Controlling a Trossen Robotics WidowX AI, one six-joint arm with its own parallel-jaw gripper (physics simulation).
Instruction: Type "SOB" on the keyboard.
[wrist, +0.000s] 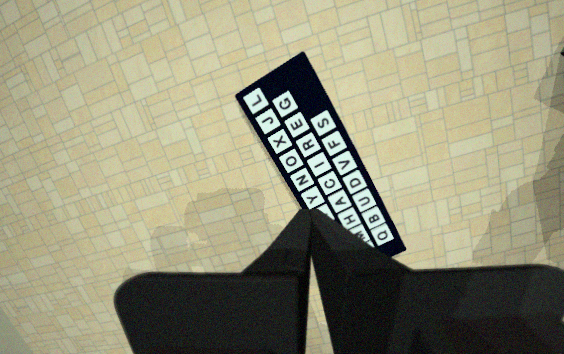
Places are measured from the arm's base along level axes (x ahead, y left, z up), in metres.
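Where they show: gripper, between the fingertips: (308, 218).
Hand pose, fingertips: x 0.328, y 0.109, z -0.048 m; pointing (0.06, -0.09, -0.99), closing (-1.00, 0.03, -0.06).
Note:
After its pixels a point has its place.
The dark keyboard (300, 72) {z -0.173, x 0.330, y 0.030 m} with white letter keys lies slanted in the middle of the wrist view. The S key (324, 123) {z -0.168, x 0.310, y 0.074 m} is near its upper right edge. The O key (290, 161) {z -0.168, x 0.342, y 0.107 m} is in the left row, between X and N. The B key (373, 218) {z -0.168, x 0.264, y 0.166 m} is low in the right row, next to the Q key (383, 234) {z -0.168, x 0.254, y 0.183 m}. My gripper (308, 218) {z -0.048, x 0.328, y 0.109 m} is shut and empty. Its tips show over the keyboard's lower left edge, just below the Y key (313, 198) {z -0.168, x 0.322, y 0.143 m}. The fingers hide the keyboard's lower left part. Whether the tips touch it cannot be told.
The keyboard lies on a surface with a beige tile pattern (150, 100). Shadows fall on it left of the fingers and at the right edge. A small dark thing shows at the right edge (562, 51) {z -0.183, x 0.096, y 0.019 m}, too little to identify.

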